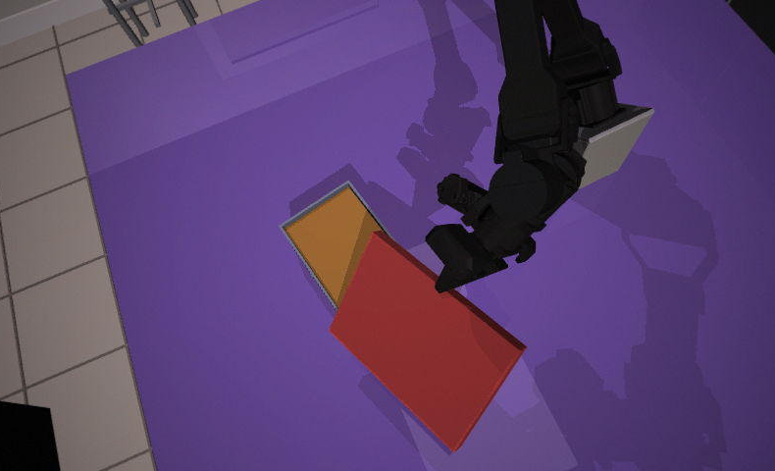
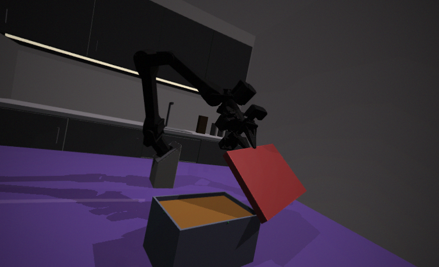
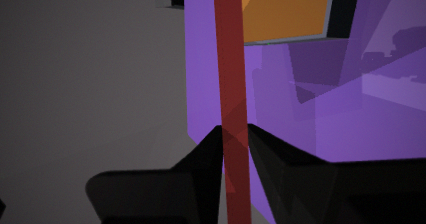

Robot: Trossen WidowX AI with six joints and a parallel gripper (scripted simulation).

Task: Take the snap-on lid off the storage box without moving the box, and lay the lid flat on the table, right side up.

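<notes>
Right now the red lid is 6 cm ahead of my gripper tip, 5 cm below it and 3 cm to the left of it. Also, from my gripper tip: dark grey storage box (18 cm below, 16 cm to the right, 7 cm ahead).
</notes>
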